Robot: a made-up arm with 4 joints.
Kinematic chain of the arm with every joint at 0, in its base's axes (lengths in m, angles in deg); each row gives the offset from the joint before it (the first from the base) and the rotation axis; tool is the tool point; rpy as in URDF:
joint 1: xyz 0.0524 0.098 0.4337 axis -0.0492 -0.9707 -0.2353
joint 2: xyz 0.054 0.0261 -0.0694 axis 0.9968 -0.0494 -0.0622
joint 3: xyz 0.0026 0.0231 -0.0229 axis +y
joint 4: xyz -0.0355 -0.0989 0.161 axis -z
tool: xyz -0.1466 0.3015 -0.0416 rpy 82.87 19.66 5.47
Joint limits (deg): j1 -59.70..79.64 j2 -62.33..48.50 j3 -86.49..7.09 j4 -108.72..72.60
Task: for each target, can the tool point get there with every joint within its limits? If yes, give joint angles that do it. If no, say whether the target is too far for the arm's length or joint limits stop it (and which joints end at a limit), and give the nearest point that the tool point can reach.
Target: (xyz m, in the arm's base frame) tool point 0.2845 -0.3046 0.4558
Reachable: no: joint limits stop it (at a limit: joint 1, joint 2, joint 3, joint 4) | nearest point 0.1596 -0.2767 0.4647 | short by 0.128 m
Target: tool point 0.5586 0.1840 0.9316
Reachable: no: too far | nearest point 0.3252 0.1605 0.6700 | short by 0.351 m
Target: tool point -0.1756 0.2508 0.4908
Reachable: yes | joints -2.38 36.39 -13.68 -18.04
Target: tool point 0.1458 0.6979 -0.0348
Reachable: no: too far | nearest point 0.1091 0.4134 0.1138 | short by 0.323 m
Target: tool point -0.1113 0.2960 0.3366
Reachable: yes | joints 45.21 22.47 -4.28 -16.83
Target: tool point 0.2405 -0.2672 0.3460
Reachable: no: joint limits stop it (at a limit: joint 1, joint 3, joint 4) | nearest point 0.2281 -0.2747 0.2455 | short by 0.102 m
